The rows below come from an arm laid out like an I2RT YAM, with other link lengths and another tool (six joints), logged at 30 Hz.
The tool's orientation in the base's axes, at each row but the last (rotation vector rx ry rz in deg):
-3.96 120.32 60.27
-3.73 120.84 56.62
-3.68 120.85 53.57
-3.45 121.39 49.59
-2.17 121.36 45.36
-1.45 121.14 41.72
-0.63 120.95 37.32
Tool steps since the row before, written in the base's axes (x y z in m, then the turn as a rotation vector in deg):
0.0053 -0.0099 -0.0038 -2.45 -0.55 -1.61
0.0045 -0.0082 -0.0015 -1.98 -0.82 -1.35
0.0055 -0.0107 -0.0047 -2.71 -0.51 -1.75
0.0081 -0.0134 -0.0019 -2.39 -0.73 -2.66
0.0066 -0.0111 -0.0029 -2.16 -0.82 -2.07
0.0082 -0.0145 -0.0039 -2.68 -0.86 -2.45
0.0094 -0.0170 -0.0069 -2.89 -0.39 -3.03
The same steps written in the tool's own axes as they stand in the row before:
-0.0039 -0.0109 -0.0023 2.63 -0.53 -1.31
-0.0042 -0.0082 -0.0020 2.06 -0.72 -1.29
-0.0032 -0.0124 -0.0014 2.90 -0.49 -1.41
-0.0072 -0.0139 -0.0017 3.29 -1.27 -0.94
-0.0048 -0.0123 -0.0001 2.69 -1.10 -1.09
-0.0056 -0.0162 0.0004 3.29 -1.18 -1.32
-0.0042 -0.0200 0.0026 3.96 -0.98 -1.00

